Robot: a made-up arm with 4 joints.
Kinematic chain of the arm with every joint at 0, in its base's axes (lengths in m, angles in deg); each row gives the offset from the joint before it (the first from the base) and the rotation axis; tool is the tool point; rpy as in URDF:
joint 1: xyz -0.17 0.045 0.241 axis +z
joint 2: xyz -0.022 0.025 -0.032 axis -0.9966 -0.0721 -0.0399
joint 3: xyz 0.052 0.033 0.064 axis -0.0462 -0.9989 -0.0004
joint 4: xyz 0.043 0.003 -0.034 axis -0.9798 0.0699 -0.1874
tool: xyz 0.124 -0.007 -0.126 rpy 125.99 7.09 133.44
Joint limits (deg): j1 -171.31..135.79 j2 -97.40..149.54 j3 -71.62..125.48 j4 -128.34..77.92
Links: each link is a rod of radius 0.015 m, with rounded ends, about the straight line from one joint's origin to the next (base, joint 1, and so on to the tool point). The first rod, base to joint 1, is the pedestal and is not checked.
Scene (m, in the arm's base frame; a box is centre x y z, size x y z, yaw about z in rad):
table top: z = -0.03
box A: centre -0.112 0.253 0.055 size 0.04 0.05 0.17 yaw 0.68
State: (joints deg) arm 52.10 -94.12 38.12 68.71
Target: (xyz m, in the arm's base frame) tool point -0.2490 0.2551 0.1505
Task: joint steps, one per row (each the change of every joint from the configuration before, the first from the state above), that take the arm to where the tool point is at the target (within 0.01 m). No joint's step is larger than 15 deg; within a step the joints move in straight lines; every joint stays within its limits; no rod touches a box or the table.
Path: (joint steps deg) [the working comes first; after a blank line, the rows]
Joints at the target: 87.24 -97.40 13.71 35.00
Straight joint move there: touches box A.

1: 0.49 7.24 9.59 -13.28
2: 0.49 7.25 9.58 -13.28
3: 0.49 7.24 9.59 -13.28
4: 0.49 7.25 9.58 -13.28
5: 0.49 7.24 9.59 -13.28
6: 7.31 -7.90 -13.88 4.99
7: 7.31 -7.90 -13.87 4.98
8: 7.31 -7.90 -13.87 4.98
9: 7.31 -7.90 -13.87 4.98
10: 7.31 -7.90 -13.87 4.98
11: -3.86 0.00 -2.98 7.78

